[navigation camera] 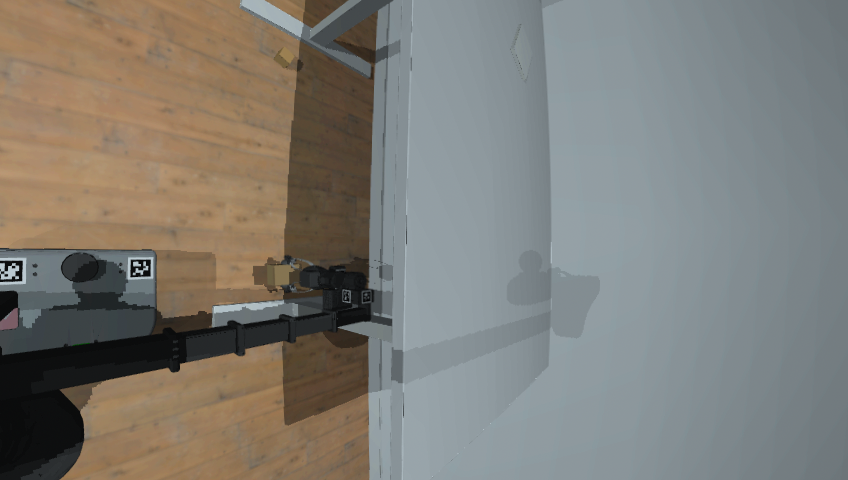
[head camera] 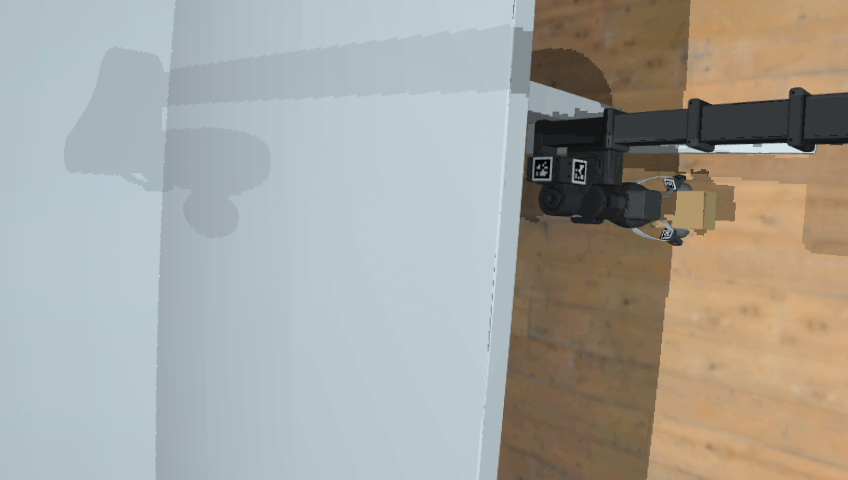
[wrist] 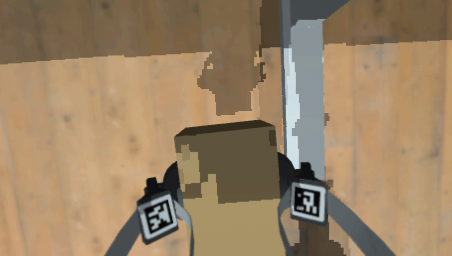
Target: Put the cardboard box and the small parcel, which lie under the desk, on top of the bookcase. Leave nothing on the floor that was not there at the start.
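Seen in the pictures: gripper, between the fingertips: (navigation camera: 284,273) (head camera: 683,210) (wrist: 228,175); robot's base, origin of its link: (navigation camera: 80,266).
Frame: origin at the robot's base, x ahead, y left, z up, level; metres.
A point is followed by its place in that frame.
My gripper (head camera: 678,209) @(z 0.315, x -0.022, y -0.486 m) (navigation camera: 288,274) @(z 0.315, x -0.022, y -0.486 m) (wrist: 228,175) @(z 0.315, x -0.022, y -0.486 m) is shut on the tan cardboard box (head camera: 696,209) @(z 0.354, x -0.024, y -0.447 m) (navigation camera: 277,275) @(z 0.354, x -0.023, y -0.445 m) (wrist: 235,225) @(z 0.354, x -0.023, y -0.467 m), with one finger against each side. The box is held above the wooden floor, and its shadow lies apart from it in the wrist view. The small parcel (navigation camera: 285,57) @(z 0.051, x 0.860, y -0.583 m), a small tan block, lies on the floor near the far desk foot in the navigation view. The white desk (head camera: 357,297) @(z 0.950, x 0.091, y -0.511 m) (navigation camera: 470,178) @(z 0.950, x 0.195, y -0.526 m) stands beside the gripper, whose wrist is close to the desk's long edge. The bookcase does not show in these views.
A pale desk foot (head camera: 767,148) (navigation camera: 249,310) (wrist: 307,95) runs along the floor beside the held box. Another foot (navigation camera: 270,16) is near the parcel. My telescoping arm (head camera: 743,121) @(z 0.670, x -0.103, y -0.267 m) (navigation camera: 261,333) @(z 0.670, x -0.100, y -0.256 m) passes over the near foot. A flat diamond-shaped item (navigation camera: 522,52) @(z 0.960, x 0.629, y -0.832 m) is on the desk top.
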